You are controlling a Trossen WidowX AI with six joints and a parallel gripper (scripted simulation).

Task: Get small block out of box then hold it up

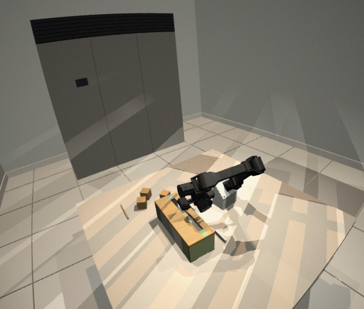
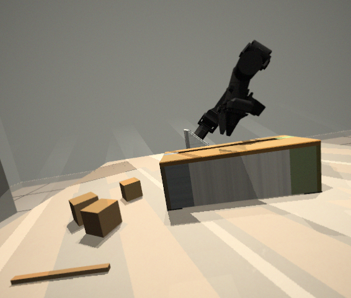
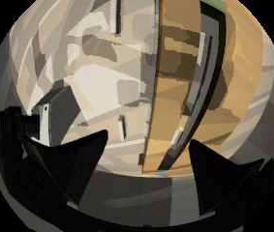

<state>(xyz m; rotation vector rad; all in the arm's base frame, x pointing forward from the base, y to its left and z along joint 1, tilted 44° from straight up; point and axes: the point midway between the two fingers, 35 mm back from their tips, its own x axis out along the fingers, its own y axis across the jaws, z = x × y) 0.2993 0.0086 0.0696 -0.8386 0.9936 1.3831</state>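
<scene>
The long box is 30 mm ahead of my gripper tip, 20 mm to the right of it and 90 mm below it. From my gripper tip the other things lie so: thin wooden stick: 280 mm ahead, 390 mm to the right, 150 mm below.
</scene>
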